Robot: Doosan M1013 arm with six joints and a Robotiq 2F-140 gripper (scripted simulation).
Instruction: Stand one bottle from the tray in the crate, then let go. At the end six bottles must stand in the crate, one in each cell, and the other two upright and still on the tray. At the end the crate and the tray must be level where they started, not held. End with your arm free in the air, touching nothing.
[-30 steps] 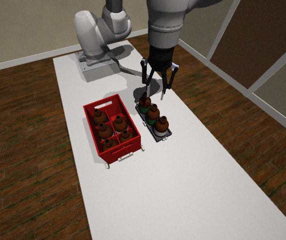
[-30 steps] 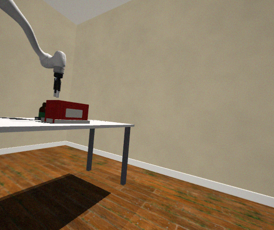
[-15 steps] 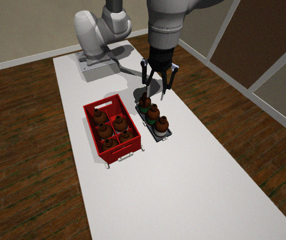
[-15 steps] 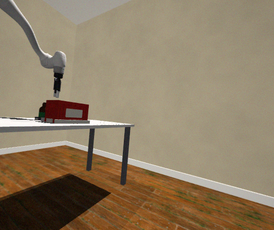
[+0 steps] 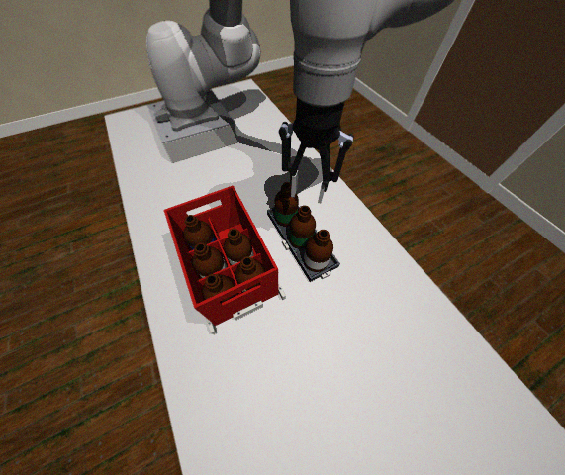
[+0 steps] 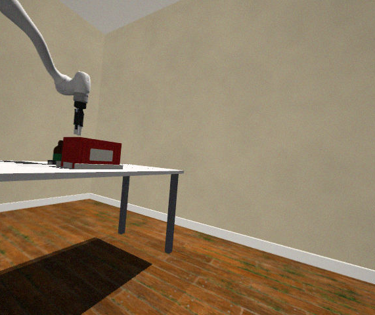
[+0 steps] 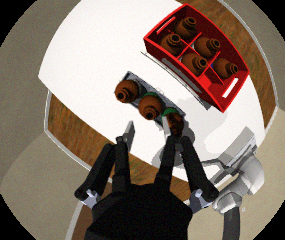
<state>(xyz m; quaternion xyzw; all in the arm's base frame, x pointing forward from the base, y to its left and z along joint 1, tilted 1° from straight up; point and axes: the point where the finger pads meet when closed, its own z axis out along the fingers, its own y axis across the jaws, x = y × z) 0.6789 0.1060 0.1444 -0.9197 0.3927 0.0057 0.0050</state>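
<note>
Right now the bottle is 16 cm below my hand. From my hand the other things lie so: red crate: 2 cm behind, 23 cm to the right, 16 cm below; then dark tray: 1 cm behind, 23 cm below.
</note>
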